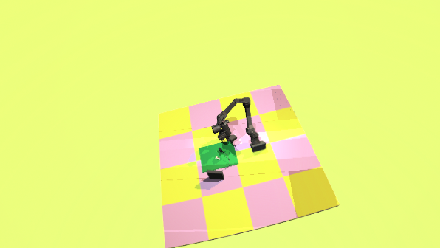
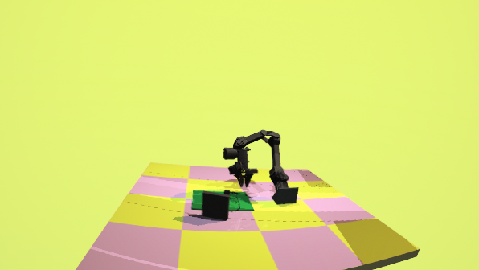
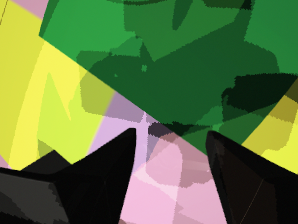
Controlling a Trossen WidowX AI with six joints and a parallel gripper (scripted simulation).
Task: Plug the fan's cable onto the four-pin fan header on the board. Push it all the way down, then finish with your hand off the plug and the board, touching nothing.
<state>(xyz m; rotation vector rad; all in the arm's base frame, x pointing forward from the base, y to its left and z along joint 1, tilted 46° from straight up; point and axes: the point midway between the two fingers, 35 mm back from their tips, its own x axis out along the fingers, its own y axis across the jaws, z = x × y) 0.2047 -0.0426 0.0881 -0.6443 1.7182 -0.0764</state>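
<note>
Right now the dark fan plug is 100 mm ahead of my gripper tip, 30 mm to the left of it and 30 mm below it. Also, from my gripper tip: black fan (190 mm ahead, 240 mm to the left); pale four-pin header (140 mm ahead, 80 mm to the left, 60 mm below); green board (130 mm ahead, 60 mm to the left, 70 mm below).
</note>
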